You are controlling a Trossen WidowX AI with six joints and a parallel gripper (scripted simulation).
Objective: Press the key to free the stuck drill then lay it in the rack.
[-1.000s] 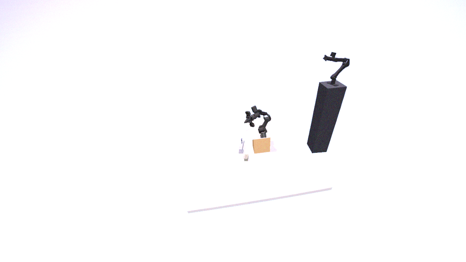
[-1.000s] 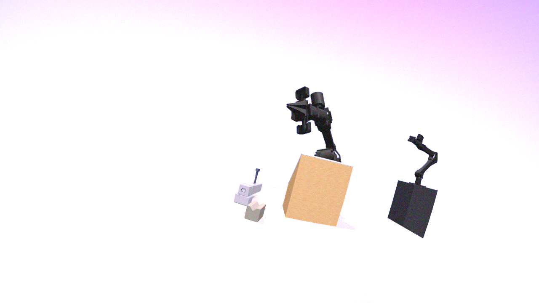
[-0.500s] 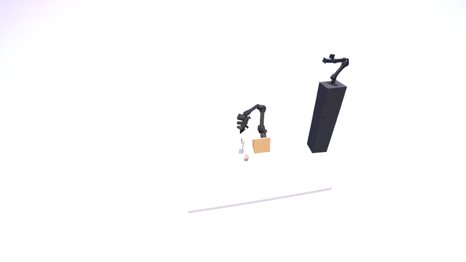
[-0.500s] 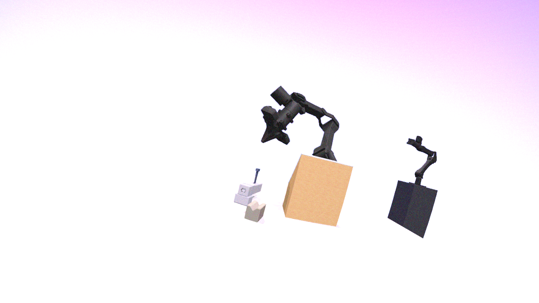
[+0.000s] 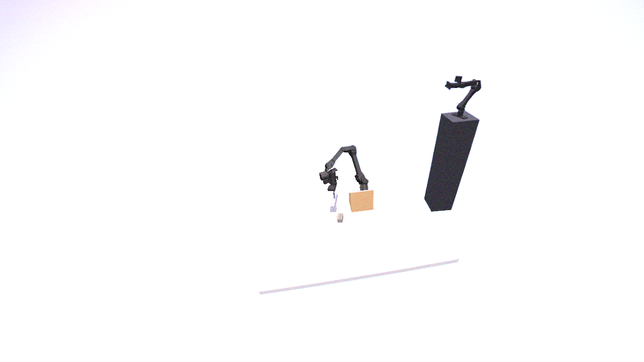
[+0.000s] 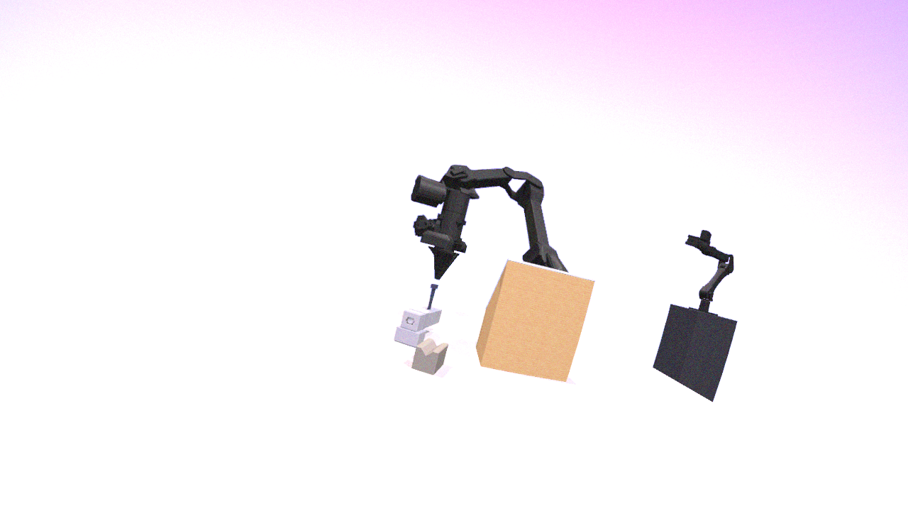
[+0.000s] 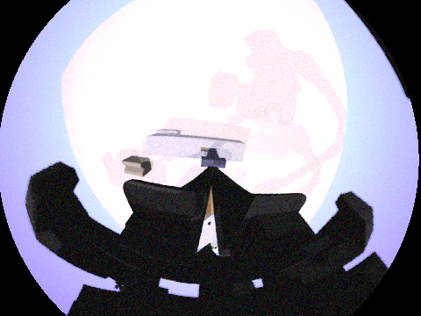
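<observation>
Now: gripper tip 4 cm above the thin dark pin. Round my gripper tip: v-notched rack 21 cm to the left, 11 cm below, 3 cm behind; yellowish key 9 cm below, 5 cm to the left, 1 cm ahead; pale grey block 10 cm below, 4 cm to the left, 1 cm ahead.
</observation>
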